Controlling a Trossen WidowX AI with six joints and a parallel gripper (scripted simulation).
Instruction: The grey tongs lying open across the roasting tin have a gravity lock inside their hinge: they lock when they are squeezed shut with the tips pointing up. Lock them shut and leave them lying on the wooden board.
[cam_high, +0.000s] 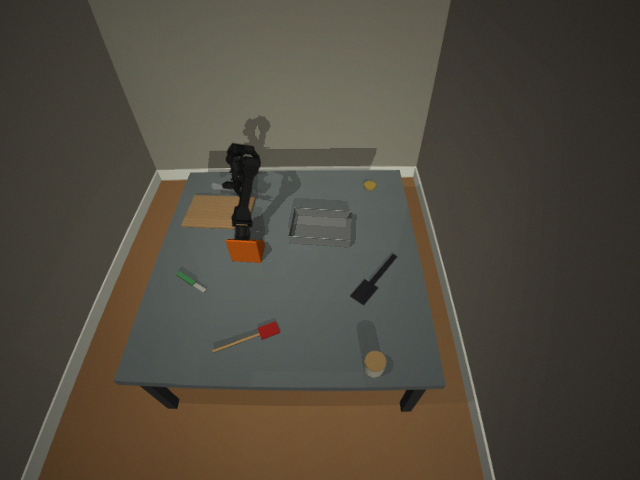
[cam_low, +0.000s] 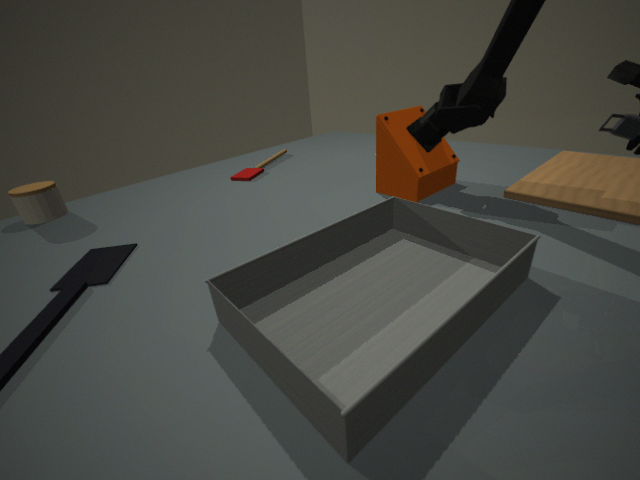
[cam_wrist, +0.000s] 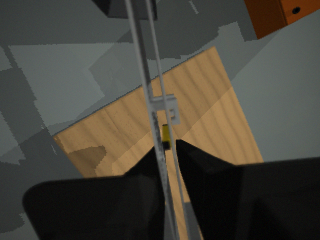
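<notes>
Now: gripper tip 13 cm past the wooden board, 2 cm to the left of it and 8 cm above it. Also, from my gripper tip: white tool: 20 cm behind, 48 cm to the right, 8 cm below; yellow disc: 72 cm ahead, 13 cm to the left, 8 cm below; roasting tin: 42 cm ahead, 20 cm to the right, 6 cm below.
</notes>
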